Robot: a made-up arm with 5 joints. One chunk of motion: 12 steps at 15 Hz.
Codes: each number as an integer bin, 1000 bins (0 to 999) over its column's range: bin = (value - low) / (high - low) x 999, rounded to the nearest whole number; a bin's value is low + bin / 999 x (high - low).
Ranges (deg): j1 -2..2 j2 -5..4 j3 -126..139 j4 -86..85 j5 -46..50
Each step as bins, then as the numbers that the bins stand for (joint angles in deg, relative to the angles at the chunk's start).
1 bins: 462 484 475 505 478
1 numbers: -0.15 -0.64 0.00 0.44 -0.07
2 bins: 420 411 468 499 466
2 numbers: -0.32 -1.30 -1.86 -0.59 -1.22
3 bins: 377 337 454 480 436
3 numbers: -0.49 -1.96 -5.57 -3.84 -4.10
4 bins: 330 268 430 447 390
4 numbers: -0.68 -2.59 -11.94 -9.49 -8.52
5 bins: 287 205 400 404 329
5 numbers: -0.85 -3.15 -19.89 -16.85 -14.38
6 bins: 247 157 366 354 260
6 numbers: -1.01 -3.59 -28.91 -25.41 -21.02
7 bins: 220 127 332 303 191
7 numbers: -1.12 -3.86 -37.93 -34.14 -27.65
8 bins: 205 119 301 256 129
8 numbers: -1.18 -3.93 -46.16 -42.18 -33.60
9 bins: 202 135 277 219 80
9 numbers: -1.19 -3.78 -52.52 -48.51 -38.31
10 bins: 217 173 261 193 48
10 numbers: -1.13 -3.44 -56.77 -52.96 -41.39
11 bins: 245 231 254 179 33
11 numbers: -1.02 -2.92 -58.62 -55.36 -42.83
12 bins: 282 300 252 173 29
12 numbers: -0.87 -2.30 -59.15 -56.39 -43.21
